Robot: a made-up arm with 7 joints. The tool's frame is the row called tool.
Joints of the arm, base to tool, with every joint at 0 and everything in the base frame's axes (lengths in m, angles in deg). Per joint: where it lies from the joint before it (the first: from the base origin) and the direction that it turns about. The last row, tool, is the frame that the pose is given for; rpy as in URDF.
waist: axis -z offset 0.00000 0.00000 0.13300
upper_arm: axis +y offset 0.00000 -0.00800 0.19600
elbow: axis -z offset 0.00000 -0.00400 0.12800
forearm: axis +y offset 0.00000 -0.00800 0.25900
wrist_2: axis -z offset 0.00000 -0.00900 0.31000
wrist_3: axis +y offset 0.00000 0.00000 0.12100
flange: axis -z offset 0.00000 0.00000 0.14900
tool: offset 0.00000 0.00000 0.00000 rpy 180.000 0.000 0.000
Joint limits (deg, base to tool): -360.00..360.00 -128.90..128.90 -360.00..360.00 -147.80..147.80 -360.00..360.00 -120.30..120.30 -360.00..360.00
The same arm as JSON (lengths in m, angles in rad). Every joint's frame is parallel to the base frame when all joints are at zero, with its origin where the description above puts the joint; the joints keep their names.
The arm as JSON. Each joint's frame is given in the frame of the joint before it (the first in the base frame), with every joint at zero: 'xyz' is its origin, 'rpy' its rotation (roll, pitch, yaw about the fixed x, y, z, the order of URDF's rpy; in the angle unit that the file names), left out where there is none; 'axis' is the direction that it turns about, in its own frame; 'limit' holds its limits. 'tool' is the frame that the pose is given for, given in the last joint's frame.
{
  "units": {
    "length": "m",
    "angle": "rad"
  },
  "joints": [
    {
      "name": "waist",
      "type": "revolute",
      "origin": {
        "xyz": [
          0.0,
          0.0,
          0.133
        ]
      },
      "axis": [
        0.0,
        0.0,
        -1.0
      ],
      "limit": {
        "lower": -6.2832,
        "upper": 6.2832
      }
    },
    {
      "name": "upper_arm",
      "type": "revolute",
      "origin": {
        "xyz": [
          0.0,
          -0.008,
          0.196
        ]
      },
      "axis": [
        0.0,
        1.0,
        0.0
      ],
      "limit": {
        "lower": -2.2497,
        "upper": 2.2497
      }
    },
    {
      "name": "elbow",
      "type": "revolute",
      "origin": {
        "xyz": [
          0.0,
          -0.004,
          0.128
        ]
      },
      "axis": [
        0.0,
        0.0,
        -1.0
      ],
      "limit": {
        "lower": -6.2832,
        "upper": 6.2832
      }
    },
    {
      "name": "forearm",
      "type": "revolute",
      "origin": {
        "xyz": [
          0.0,
          -0.008,
          0.259
        ]
      },
      "axis": [
        0.0,
        1.0,
        0.0
      ],
      "limit": {
        "lower": -2.5796,
        "upper": 2.5796
      }
    },
    {
      "name": "wrist_2",
      "type": "revolute",
      "origin": {
        "xyz": [
          0.0,
          -0.009,
          0.31
        ]
      },
      "axis": [
        0.0,
        0.0,
        -1.0
      ],
      "limit": {
        "lower": -6.2832,
        "upper": 6.2832
      }
    },
    {
      "name": "wrist_3",
      "type": "revolute",
      "origin": {
        "xyz": [
          0.0,
          0.0,
          0.121
        ]
      },
      "axis": [
        0.0,
        1.0,
        0.0
      ],
      "limit": {
        "lower": -2.0996,
        "upper": 2.0996
      }
    },
    {
      "name": "flange",
      "type": "revolute",
      "origin": {
        "xyz": [
          0.0,
          0.0,
          0.149
        ]
      },
      "axis": [
        0.0,
        0.0,
        -1.0
      ],
      "limit": {
        "lower": -6.2832,
        "upper": 6.2832
      }
    }
  ],
  "tool": {
    "origin": {
      "xyz": [
        0.0,
        0.0,
        0.0
      ],
      "rpy": [
        3.1416,
        0.0,
        0.0
      ]
    }
  }
}

